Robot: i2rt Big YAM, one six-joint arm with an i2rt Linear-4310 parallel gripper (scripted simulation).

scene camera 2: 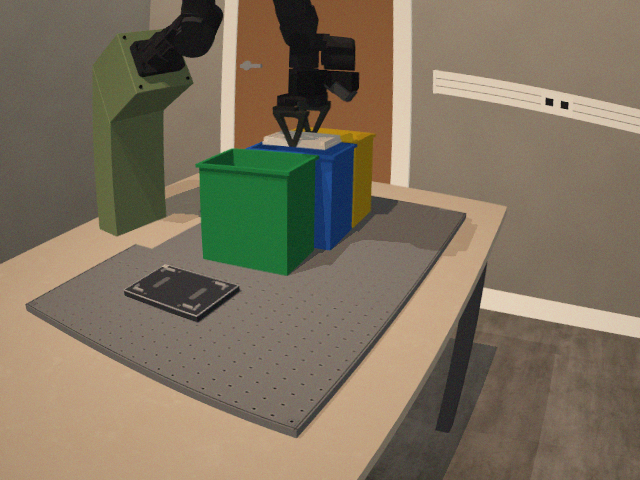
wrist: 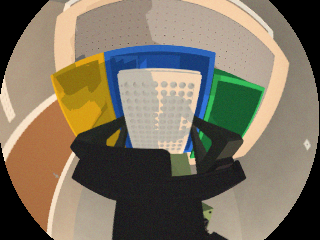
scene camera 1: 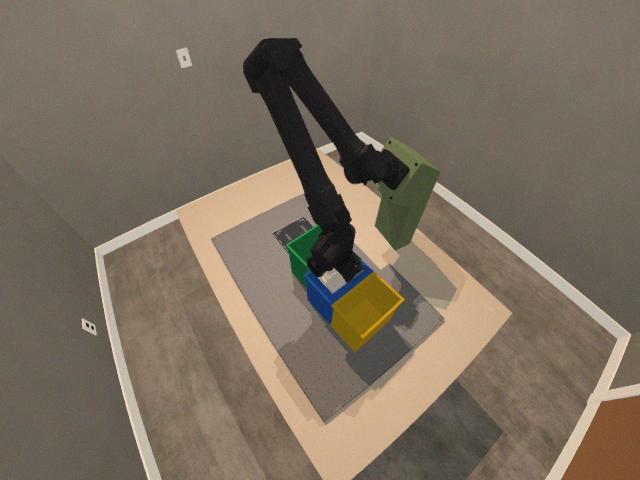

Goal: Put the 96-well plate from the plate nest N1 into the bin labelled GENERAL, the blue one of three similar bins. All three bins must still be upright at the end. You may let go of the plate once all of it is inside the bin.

Labels:
blue bin: scene camera 2; wrist 200,60; scene camera 1
green bin: scene camera 2 261,218; wrist 233,105; scene camera 1 299,249
yellow bin: scene camera 2 363,155; wrist; scene camera 1
same spot on yellow bin: (wrist: 83,98) = (scene camera 1: 377,326)
same spot on blue bin: (scene camera 2: 333,178) = (scene camera 1: 307,283)

